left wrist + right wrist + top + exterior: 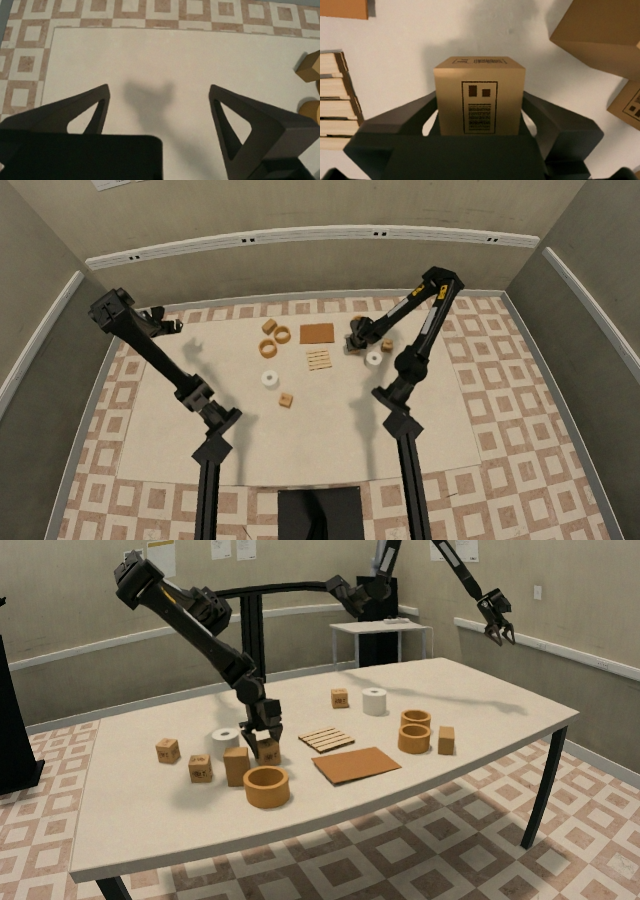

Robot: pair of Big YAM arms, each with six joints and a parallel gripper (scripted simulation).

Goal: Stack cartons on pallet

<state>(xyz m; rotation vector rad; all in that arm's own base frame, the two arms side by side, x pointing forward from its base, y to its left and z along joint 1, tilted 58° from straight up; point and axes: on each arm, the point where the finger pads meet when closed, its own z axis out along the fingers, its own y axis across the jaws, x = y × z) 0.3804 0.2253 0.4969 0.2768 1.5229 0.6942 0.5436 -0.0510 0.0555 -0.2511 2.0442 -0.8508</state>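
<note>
Right now the carton is right at my right hand. Also, from my right hand: plain box: 10 cm to the right, 6 cm ahead, 1 cm above.
</note>
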